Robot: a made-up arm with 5 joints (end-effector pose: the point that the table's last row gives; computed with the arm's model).
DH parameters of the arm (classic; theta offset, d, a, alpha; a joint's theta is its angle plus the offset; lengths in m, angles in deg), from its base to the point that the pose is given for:
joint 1: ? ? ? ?
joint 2: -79.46 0 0.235 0
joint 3: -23.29 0 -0.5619 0
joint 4: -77.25 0 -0.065 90
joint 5: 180 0.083 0 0
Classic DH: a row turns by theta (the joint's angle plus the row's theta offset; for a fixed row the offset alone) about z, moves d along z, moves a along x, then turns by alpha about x.
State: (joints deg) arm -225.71 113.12 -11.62 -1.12 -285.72
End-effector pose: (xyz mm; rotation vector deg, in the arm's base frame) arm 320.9 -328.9 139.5 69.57 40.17 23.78
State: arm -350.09 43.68 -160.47 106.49 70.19
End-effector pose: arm 692.3 120.9 756.1 -149.58 86.85 -11.93
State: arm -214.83 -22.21 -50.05 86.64 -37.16
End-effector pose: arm -455.2 316.7 415.7 -3.41 167.88 -12.45
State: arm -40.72 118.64 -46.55 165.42 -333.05
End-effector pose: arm -201.7 173.6 -4.6 67.48 -45.23 146.98
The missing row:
joint 1: 0 0.331 0 -90
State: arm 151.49 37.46 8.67 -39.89 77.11
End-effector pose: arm 69.3 -37.7 -70.5 138.83 105.34 3.91
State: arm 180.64 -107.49 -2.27 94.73 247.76
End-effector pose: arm -324.9 -3.6 541.3 142.13 -94.29 -18.61
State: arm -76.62 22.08 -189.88 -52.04 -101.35
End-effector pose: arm 4.2 -17.7 1112.9 -38.92 -8.53 1.95
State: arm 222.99 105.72 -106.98 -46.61 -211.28
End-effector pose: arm -330.6 -308.2 -325.6 127.81 96.79 -70.79
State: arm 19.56 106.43 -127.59 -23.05 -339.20
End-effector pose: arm 591.2 210.0 -256.1 -154.24 1.67 -58.81
